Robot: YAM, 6 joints.
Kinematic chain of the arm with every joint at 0, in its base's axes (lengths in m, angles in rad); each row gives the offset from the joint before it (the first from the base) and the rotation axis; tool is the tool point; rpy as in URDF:
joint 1: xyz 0 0 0.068 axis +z
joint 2: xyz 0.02 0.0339 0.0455 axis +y
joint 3: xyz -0.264 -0.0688 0 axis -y
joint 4: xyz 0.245 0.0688 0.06 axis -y
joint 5: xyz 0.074 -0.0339 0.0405 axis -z
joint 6: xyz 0.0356 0 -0.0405 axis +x
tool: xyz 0 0 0 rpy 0 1.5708 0
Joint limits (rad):
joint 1: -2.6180..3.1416
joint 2: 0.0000..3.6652
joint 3: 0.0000..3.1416
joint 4: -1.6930..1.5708
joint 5: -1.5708..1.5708
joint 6: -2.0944..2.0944
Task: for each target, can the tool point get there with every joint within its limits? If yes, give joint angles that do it. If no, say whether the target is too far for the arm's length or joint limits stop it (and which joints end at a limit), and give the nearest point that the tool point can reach.
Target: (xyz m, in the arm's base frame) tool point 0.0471 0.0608 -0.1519
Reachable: yes | joints 0.9603 3.0641 0.4815 0.7291 0.1055 1.5656
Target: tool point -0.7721 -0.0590 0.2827
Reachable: no: too far | nearest point -0.6289 -0.0111 0.2505 | short by 0.154 m
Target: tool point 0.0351 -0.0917 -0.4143
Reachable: no: joint limits stop it (at a limit: joint 2) | nearest point 0.0429 -0.1121 -0.3567 | short by 0.062 m
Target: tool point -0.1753 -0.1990 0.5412
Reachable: yes | joints 0.7367 0.6325 2.5549 -1.1962 0.9819 1.3250
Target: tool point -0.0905 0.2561 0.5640
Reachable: yes | joints 1.9946 1.5560 2.2295 -0.8038 0.6970 -0.3747
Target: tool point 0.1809 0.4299 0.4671
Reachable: yes | joints -2.0235 0.4295 2.4421 0.6248 0.7908 -0.6464
